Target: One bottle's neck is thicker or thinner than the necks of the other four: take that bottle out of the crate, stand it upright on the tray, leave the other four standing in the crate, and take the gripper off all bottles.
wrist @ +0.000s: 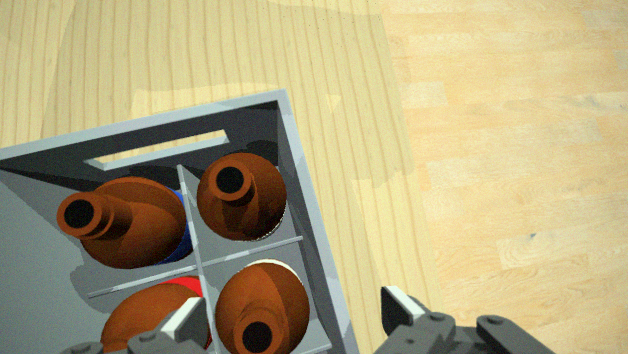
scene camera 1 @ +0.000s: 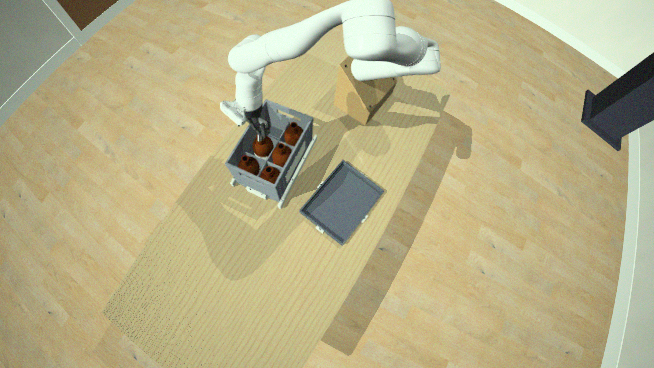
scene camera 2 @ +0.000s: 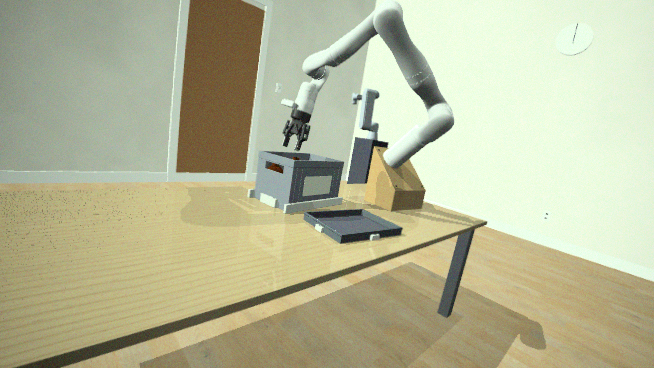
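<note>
The grey crate holds five upright brown bottles. Its near end holds a blue-labelled bottle and a corner bottle. The middle row holds a red-labelled bottle and a white-labelled bottle. The fifth bottle stands at the far right. I cannot tell which neck differs. The grey tray is empty. My gripper is open above the white-labelled bottle, holding nothing.
White strips border the crate's base. The wooden arm mount stands behind the tray. The crate's walls and dividers enclose the bottles. The table edge and floor show right of the crate in the wrist view.
</note>
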